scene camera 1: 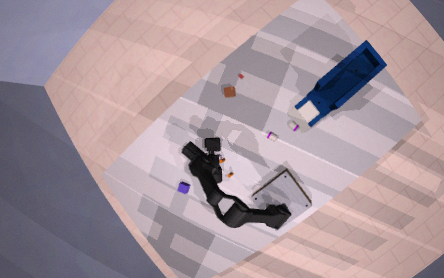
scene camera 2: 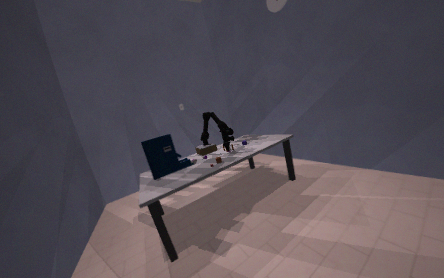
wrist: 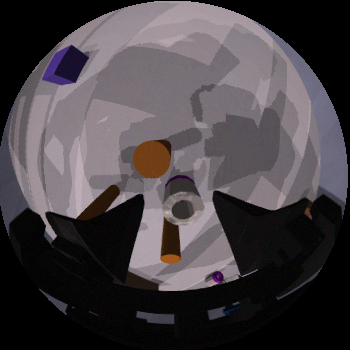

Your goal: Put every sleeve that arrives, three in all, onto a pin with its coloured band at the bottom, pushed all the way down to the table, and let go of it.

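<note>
A grey-white sleeve (wrist: 194,209) stands upright among the orange-brown pins, its purple band at the bottom; no pin shows in its hole. Pins show in the wrist view: one (wrist: 151,159) beyond the sleeve, one (wrist: 171,242) on its near side and one (wrist: 100,202) to the left, partly behind a finger. Two pins (scene camera 1: 222,160) (scene camera 1: 230,174) show beside the arm. My gripper (wrist: 178,197) (scene camera 2: 227,150) is open and empty, its fingertips apart on either side of the sleeve in the wrist view. A second sleeve (scene camera 1: 272,136) lies on its side; a third (scene camera 1: 293,125) lies by the blue chute.
The blue chute (scene camera 1: 330,90) (scene camera 2: 159,156) has a pale pad (scene camera 1: 307,111) at its mouth. A brown-edged tray (scene camera 1: 303,192) (scene camera 2: 206,150) is beside the arm's base. A purple cube (scene camera 1: 184,187) (wrist: 67,65), an orange-brown cube (scene camera 1: 229,92) (scene camera 2: 218,160) and a small red cube (scene camera 1: 241,76) lie apart.
</note>
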